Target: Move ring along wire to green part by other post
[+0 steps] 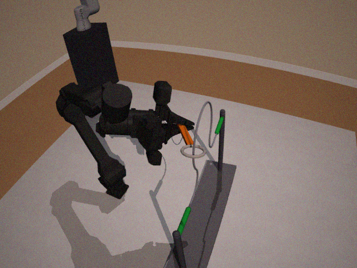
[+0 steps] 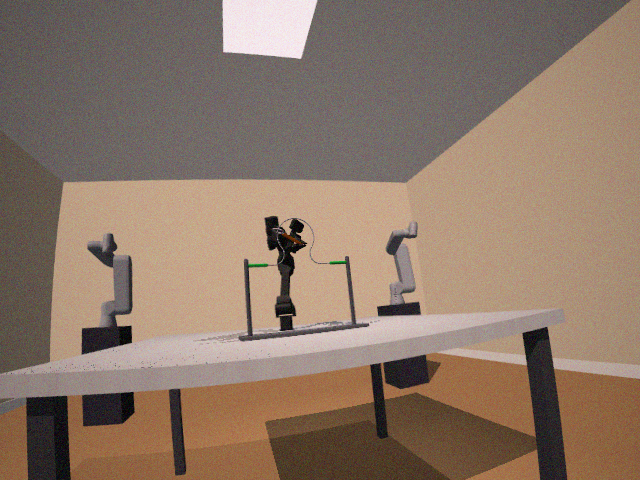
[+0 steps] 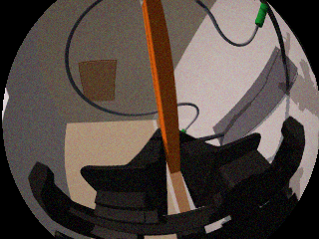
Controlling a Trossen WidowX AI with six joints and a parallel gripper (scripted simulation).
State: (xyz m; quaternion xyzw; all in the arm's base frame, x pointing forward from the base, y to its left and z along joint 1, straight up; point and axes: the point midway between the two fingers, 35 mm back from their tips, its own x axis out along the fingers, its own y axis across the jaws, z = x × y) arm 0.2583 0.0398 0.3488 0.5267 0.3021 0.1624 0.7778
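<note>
My gripper tip is now 80 mm to the left of the ring with orange handle, 30 mm below it and 20 mm short of it.
</note>
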